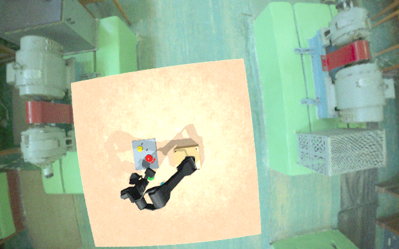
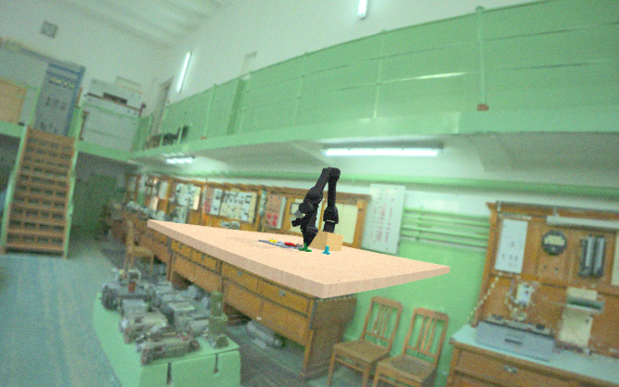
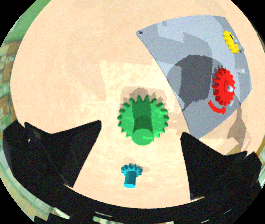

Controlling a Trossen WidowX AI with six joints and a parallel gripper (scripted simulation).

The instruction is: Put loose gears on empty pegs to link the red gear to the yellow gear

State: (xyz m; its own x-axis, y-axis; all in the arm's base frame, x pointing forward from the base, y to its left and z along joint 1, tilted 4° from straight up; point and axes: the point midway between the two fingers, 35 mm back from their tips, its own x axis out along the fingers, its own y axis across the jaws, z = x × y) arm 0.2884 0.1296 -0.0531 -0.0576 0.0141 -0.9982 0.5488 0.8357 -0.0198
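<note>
Right now my gripper tip is 60 mm short of the yellow gear, 200 mm to the left of it and 10 mm above it. Also, from my gripper tip: small blue gear: 90 mm behind, 60 mm to the left, 10 mm below; then red gear: 130 mm to the right, 10 mm below; then green gear: 10 mm below.
</note>
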